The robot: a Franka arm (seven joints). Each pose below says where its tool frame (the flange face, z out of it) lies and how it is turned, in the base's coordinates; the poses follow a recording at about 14 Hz.
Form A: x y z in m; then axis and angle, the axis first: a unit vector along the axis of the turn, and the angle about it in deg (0 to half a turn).
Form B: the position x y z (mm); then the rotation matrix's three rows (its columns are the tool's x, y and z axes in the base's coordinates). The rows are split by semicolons. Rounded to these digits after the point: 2 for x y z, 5 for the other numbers.
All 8 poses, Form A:
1: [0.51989 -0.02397 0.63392 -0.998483 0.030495 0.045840 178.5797]
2: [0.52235 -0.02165 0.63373 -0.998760 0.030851 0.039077 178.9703]
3: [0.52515 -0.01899 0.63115 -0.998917 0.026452 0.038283 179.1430]
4: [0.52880 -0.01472 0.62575 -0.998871 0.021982 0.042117 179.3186]
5: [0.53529 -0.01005 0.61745 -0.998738 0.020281 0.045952 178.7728]
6: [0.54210 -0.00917 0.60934 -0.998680 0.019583 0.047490 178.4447]
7: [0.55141 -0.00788 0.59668 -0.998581 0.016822 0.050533 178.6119]
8: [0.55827 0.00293 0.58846 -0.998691 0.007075 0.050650 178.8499]
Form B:
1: 519.89 -23.97 633.92; 0.99394 -0.06202 -0.09077; -0.05975 -0.99783 0.02754; -0.09228 -0.02195 -0.99549
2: 522.35 -21.65 633.73; 0.99504 -0.06232 -0.07750; -0.06092 -0.99794 0.02036; -0.07861 -0.01554 -0.99678
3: 525.15 -18.99 631.15; 0.99567 -0.05342 -0.07608; -0.05227 -0.99849 0.01697; -0.07687 -0.01292 -0.99696
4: 528.80 -14.72 625.75; 0.99549 -0.04441 -0.08387; -0.04341 -0.99896 0.01373; -0.08440 -0.01003 -0.99638
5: 535.29 -10.05 617.45; 0.99495 -0.04149 -0.09134; -0.03952 -0.99895 0.02325; -0.09221 -0.01953 -0.99555
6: 542.10 -9.17 609.34; 0.99472 -0.04040 -0.09431; -0.03782 -0.99886 0.02897; -0.09537 -0.02525 -0.99512
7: 551.41 -7.88 596.68; 0.99433 -0.03482 -0.10050; -0.03237 -0.99914 0.02589; -0.10132 -0.02249 -0.99460
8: 558.27 2.93 588.46; 0.99477 -0.01515 -0.10102; -0.01311 -0.99970 0.02076; -0.10130 -0.01933 -0.99467
